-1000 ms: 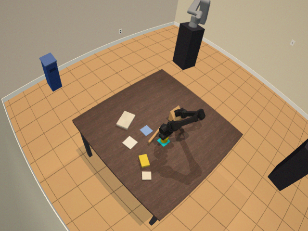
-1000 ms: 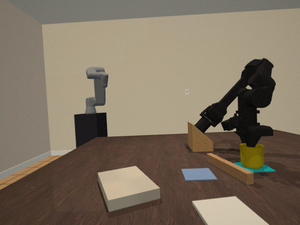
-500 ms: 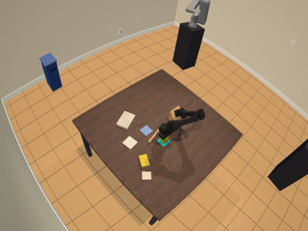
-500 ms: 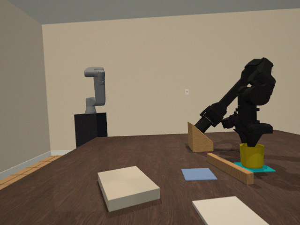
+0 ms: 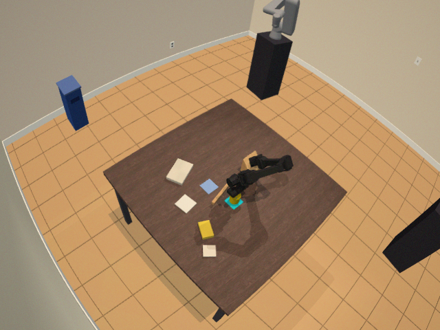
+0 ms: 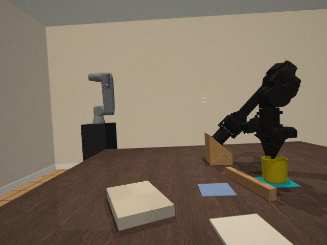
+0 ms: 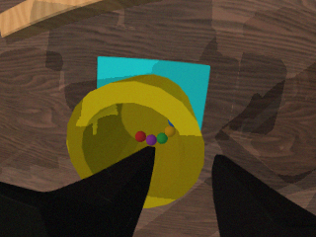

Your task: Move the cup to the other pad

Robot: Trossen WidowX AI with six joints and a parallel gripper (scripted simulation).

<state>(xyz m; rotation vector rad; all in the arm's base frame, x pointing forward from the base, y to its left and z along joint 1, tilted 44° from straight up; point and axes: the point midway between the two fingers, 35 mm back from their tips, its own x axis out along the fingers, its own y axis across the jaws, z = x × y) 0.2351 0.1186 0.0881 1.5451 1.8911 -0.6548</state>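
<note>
The yellow cup lies 30 mm below my gripper tip and 20 mm ahead of it. From my gripper tip the other things lie so: light blue pad 180 mm to the right, 100 mm ahead, 80 mm below; cyan pad 80 mm below, 30 mm ahead, 10 mm to the left; wooden bar 90 mm to the right, 70 mm ahead, 60 mm below.
</note>
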